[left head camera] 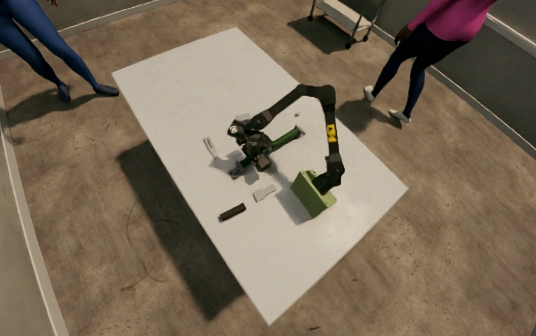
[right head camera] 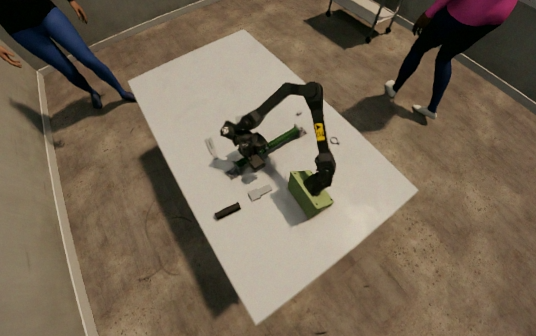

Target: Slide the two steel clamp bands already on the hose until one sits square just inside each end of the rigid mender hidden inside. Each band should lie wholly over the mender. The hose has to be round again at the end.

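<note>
A green hose [left head camera: 287,138] [right head camera: 283,140] lies slantwise on the white table, with grey end supports at its far right end and its near left end. My gripper [left head camera: 253,151] [right head camera: 248,151] is over the middle and near-left part of the hose, pointing down. It is partly open with nothing held. Its body hides the fingertips and the hose beneath. The steel clamp bands cannot be made out in either view. The mender is inside the hose and does not show. Whether the hose is round under the gripper cannot be told.
The arm rises from a green block [left head camera: 306,195] [right head camera: 301,192]. A grey pronged piece [left head camera: 210,147] [right head camera: 211,148] lies left of the gripper. A flat grey tool [left head camera: 264,193] [right head camera: 259,193] and a black bar [left head camera: 233,212] [right head camera: 227,211] lie nearer. A small ring [right head camera: 334,141] lies right of the arm.
</note>
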